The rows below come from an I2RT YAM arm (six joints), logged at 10 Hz.
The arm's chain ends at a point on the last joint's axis. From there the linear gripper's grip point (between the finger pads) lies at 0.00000 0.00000 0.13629 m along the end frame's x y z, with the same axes.
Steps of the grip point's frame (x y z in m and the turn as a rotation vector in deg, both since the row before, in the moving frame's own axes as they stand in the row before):
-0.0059 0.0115 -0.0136 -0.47 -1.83 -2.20
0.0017 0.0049 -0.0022 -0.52 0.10 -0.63
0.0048 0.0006 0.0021 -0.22 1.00 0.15
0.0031 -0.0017 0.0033 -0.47 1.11 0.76
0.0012 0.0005 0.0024 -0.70 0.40 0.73
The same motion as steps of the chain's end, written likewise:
-0.0016 0.0103 -0.0135 -0.47 -1.83 -2.20
0.0015 0.0037 -0.0022 -0.52 0.10 -0.63
0.0024 0.0001 0.0021 -0.22 1.00 0.15
0.0005 -0.0028 0.0033 -0.47 1.11 0.76
0.0003 -0.0012 0.0024 -0.70 0.40 0.73

